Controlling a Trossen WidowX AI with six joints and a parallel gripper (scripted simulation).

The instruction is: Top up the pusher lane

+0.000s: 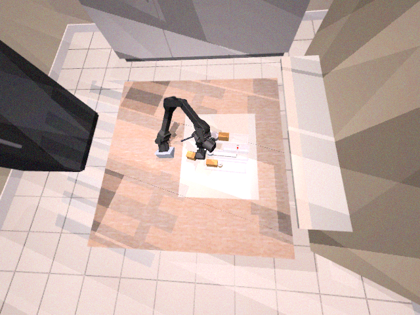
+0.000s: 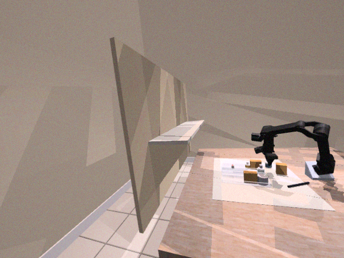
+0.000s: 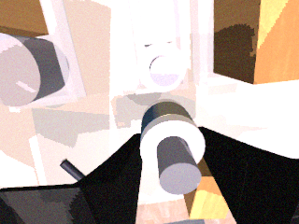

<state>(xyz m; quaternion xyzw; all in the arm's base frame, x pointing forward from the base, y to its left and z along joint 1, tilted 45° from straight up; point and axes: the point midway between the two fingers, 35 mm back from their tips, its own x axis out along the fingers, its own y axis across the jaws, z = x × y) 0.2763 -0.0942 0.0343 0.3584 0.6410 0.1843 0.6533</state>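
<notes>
Now: the clear pusher lane 19 cm ahead of my gripper tip, 6 cm below it and 2 cm to the right of it. From my gripper tip the other things lie so: red mark (23 cm ahead, 2 cm to the right, 1 cm below); then wall shelf (55 cm ahead, 29 cm above, 7 cm to the right); then black stick (13 cm to the left, 10 cm behind, 7 cm below).
</notes>
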